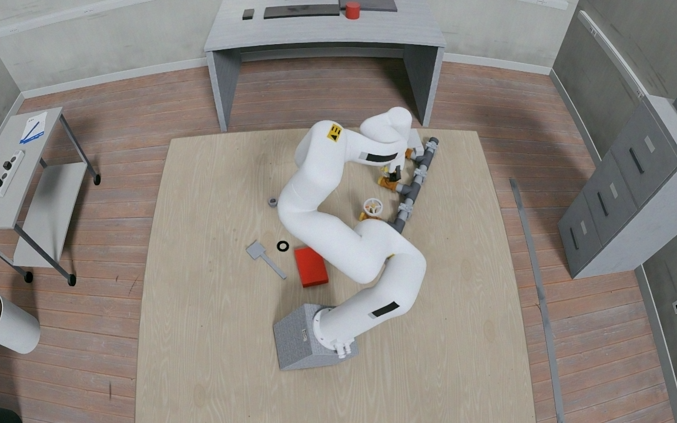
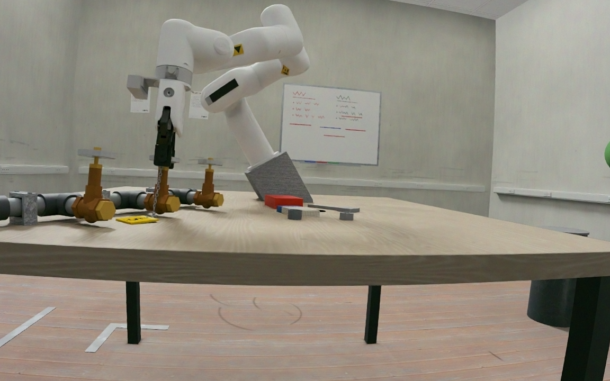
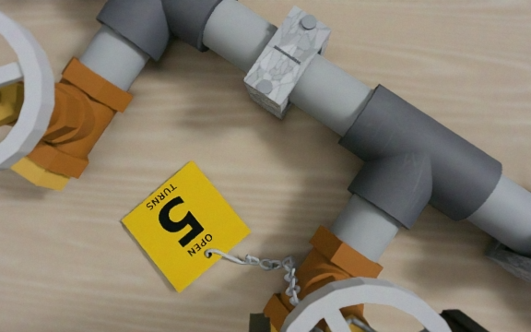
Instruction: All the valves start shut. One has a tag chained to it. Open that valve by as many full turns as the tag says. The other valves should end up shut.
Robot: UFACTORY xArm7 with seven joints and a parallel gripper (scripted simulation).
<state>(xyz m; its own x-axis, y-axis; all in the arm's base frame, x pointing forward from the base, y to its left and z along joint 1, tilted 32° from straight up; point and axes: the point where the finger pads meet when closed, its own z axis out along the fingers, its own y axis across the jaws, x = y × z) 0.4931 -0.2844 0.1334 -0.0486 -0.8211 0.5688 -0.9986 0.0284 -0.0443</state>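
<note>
Now: hand 11 cm above the yellow tag, 8 cm short of it and 3 cm to the left of it. From my hand the other things lie so: blue-and-white box (31 cm to the left, 11 cm below, 7 cm behind); red block (32 cm to the left, 24 cm behind, 10 cm below); grey nut (40 cm to the left, 11 cm below, 3 cm ahead).
</note>
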